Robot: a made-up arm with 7 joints. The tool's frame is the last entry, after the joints.
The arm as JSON. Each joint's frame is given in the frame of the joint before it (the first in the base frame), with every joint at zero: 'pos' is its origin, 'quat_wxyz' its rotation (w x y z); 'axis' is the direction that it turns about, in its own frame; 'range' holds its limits. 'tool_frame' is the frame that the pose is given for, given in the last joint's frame.
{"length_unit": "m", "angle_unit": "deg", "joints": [
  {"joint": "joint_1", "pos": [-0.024, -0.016, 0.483], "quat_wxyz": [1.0, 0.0, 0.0, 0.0], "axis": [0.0, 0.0, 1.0], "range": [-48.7, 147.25]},
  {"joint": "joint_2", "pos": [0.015, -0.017, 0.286], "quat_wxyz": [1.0, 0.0, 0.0, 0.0], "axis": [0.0, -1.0, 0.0], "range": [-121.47, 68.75]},
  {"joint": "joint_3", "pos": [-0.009, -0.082, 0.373], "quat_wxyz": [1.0, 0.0, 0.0, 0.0], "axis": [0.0, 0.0, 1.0], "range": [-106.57, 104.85]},
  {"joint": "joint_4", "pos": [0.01, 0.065, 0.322], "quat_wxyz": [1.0, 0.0, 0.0, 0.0], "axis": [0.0, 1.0, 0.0], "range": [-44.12, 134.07]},
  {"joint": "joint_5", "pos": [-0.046, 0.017, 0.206], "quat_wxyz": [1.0, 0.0, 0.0, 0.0], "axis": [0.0, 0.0, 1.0], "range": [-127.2, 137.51]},
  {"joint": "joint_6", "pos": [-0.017, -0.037, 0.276], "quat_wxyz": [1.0, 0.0, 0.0, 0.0], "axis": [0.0, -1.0, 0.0], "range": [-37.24, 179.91]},
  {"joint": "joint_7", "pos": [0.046, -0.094, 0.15], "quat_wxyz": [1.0, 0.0, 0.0, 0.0], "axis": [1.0, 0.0, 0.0], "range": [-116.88, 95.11]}
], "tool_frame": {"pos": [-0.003, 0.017, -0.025], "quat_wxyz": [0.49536, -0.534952, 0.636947, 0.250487]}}
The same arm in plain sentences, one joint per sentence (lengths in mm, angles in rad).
The arm has seven revolute joints in a row. What follows holds with every joint at zero, and every direction is one of the base frame's. Joint 1 is mounted 24 mm along -x and 16 mm along -y and 483 mm along +z from the base frame's origin and rotates about +z, from -0.85 to 2.57 rad. Joint 2 is mounted 15 mm along +x and 17 mm along -y and 286 mm along +z from joint 1 and rotates about -y, from -2.1201 to 1.1999 rad. Joint 3 is mounted 9 mm along -x and 82 mm along -y and 373 mm along +z from joint 2 and rotates about +z, from -1.86 to 1.83 rad. Joint 4 is mounted 10 mm along +x and 65 mm along +y and 322 mm along +z from joint 3 and rotates about +y, from -0.77 to 2.34 rad. Joint 5 is mounted 46 mm along -x and 17 mm along +y and 206 mm along +z from joint 4 and rotates about +z, from -2.2201 to 2.4 rad. Joint 6 is mounted 17 mm along -x and 37 mm along -y and 276 mm along +z from joint 5 and rotates about -y, from -0.65 to 3.14 rad. Joint 7 is mounted 46 mm along +x and 94 mm along -y and 150 mm along +z from joint 6 and rotates about +x, from -2.0399 to 1.66 rad. The tool frame, which is the frame that the pose is given for, is mounted 3 mm along -x and 17 mm along +y and 25 mm along -z from joint 7; its axes are the base frame's turned by roll -2.6391, pitch 1.1176 and yaw -1.4262 rad (as in URDF: about the fixed x, then y, then z).
